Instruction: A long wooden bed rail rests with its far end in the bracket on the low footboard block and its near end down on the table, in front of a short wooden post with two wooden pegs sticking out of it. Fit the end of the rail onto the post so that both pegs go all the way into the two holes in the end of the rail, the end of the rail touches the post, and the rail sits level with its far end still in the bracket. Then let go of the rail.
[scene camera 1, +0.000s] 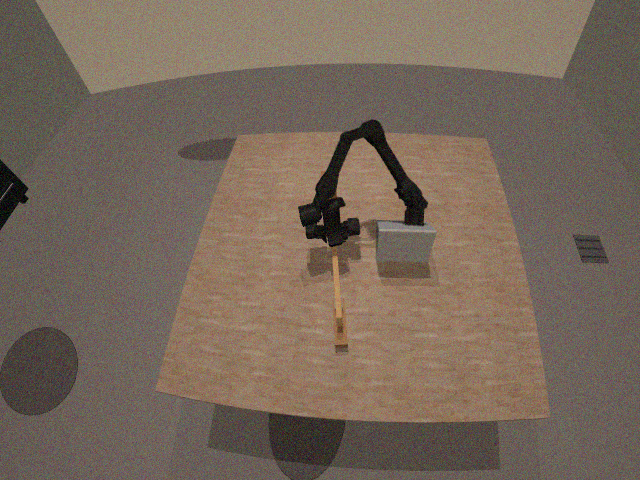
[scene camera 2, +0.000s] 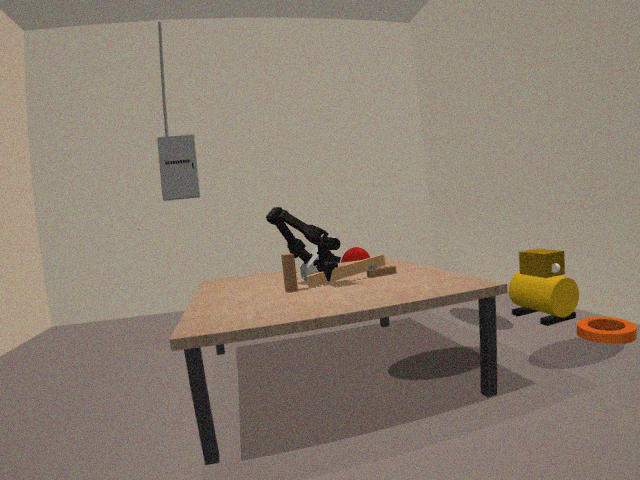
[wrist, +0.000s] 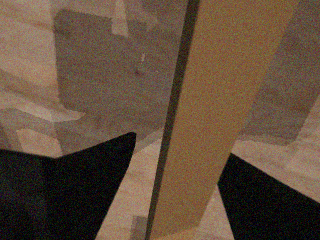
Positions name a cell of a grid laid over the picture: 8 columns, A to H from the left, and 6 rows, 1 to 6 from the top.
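Observation:
Wooden rail (scene camera 2: E4), (wrist: F2): visible to me at these points. My gripper (scene camera 1: E4), (wrist: E4): likewise visible.

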